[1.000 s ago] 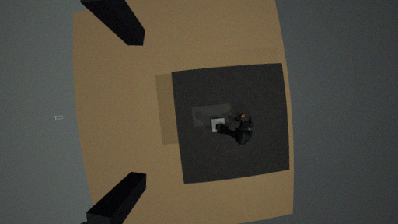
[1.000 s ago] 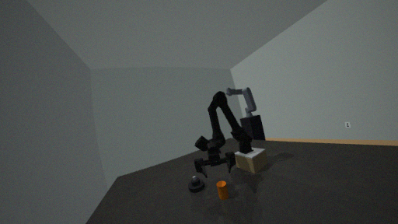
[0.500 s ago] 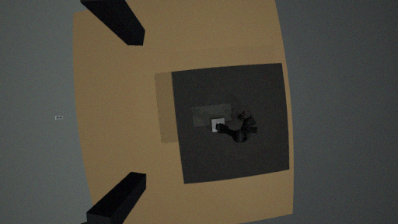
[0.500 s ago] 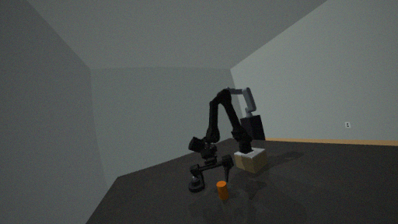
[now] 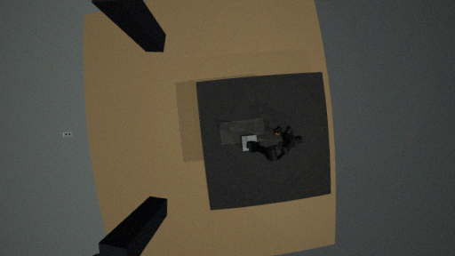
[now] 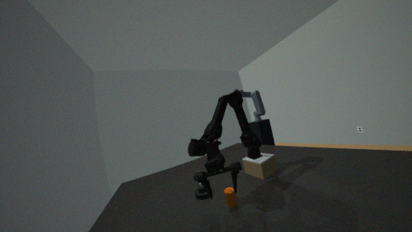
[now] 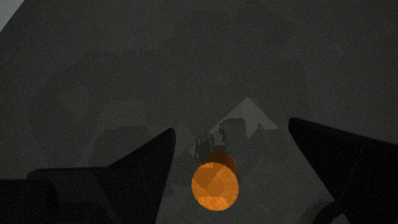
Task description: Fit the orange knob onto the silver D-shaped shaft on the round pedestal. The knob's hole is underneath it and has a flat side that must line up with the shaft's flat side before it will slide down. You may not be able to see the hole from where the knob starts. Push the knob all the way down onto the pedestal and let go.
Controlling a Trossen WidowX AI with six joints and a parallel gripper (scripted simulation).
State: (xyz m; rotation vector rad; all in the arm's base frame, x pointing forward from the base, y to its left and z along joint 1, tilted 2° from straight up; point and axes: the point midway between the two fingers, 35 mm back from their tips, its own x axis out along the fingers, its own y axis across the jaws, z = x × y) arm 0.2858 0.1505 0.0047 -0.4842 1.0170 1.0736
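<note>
Right now my gripper tip is 40 mm to the left of the orange knob, 40 mm past it and 30 mm above it. Round my gripper tip: dark round pedestal: 170 mm to the right, 50 mm ahead, 40 mm below.
</note>
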